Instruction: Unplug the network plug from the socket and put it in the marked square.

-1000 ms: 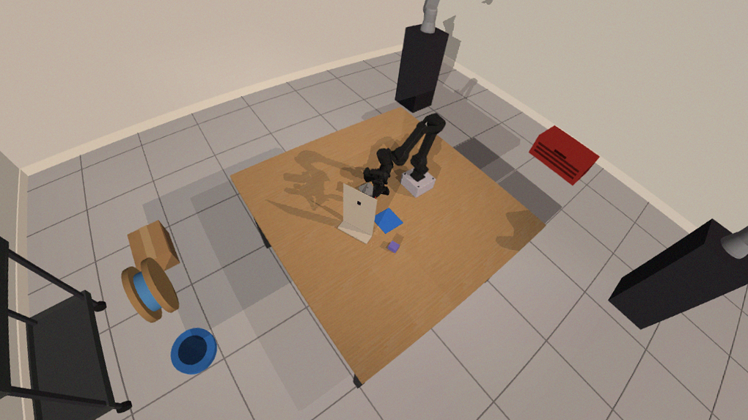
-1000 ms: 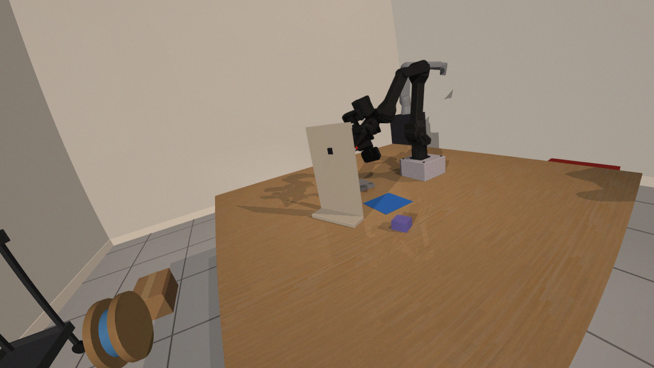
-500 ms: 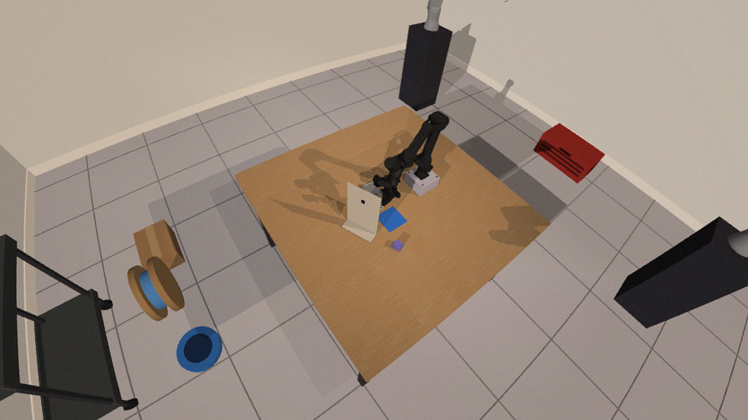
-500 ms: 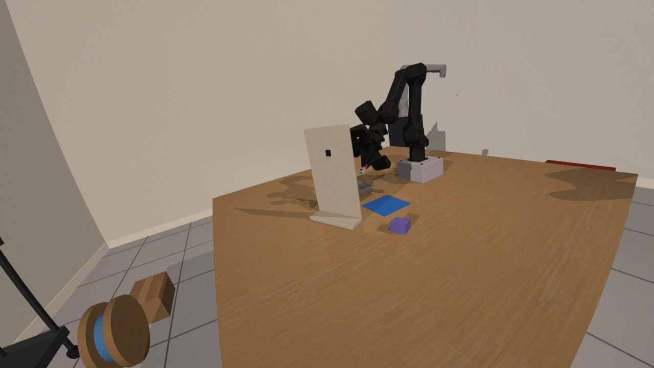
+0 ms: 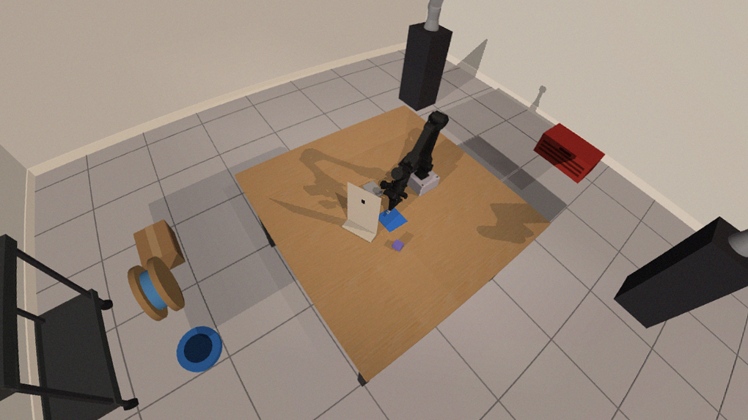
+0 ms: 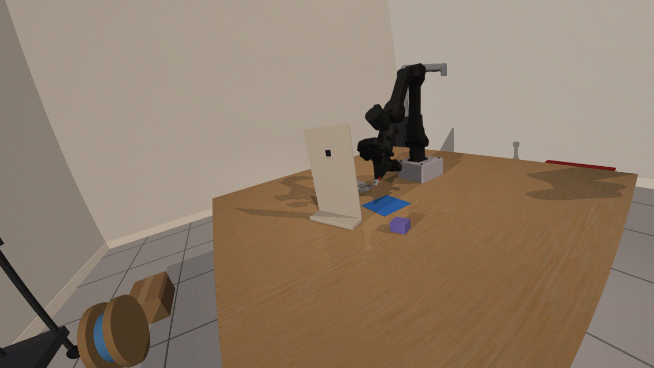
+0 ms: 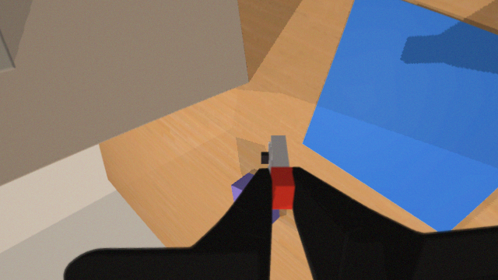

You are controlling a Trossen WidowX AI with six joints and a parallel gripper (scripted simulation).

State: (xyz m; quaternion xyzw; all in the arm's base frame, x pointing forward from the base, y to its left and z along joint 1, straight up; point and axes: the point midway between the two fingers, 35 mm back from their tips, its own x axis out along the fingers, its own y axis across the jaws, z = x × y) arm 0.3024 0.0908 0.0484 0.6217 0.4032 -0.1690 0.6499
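Now: gripper tip 100 mm above the blue square and 30 mm past it. The rest, counted from my gripper tip: flat grey bracket: 210 mm to the right, 90 mm below, 70 mm behind; small purple block: 140 mm to the left, 90 mm below, 50 mm ahead; grey upright panel: 140 mm ahead, 50 mm to the right, 30 mm above.
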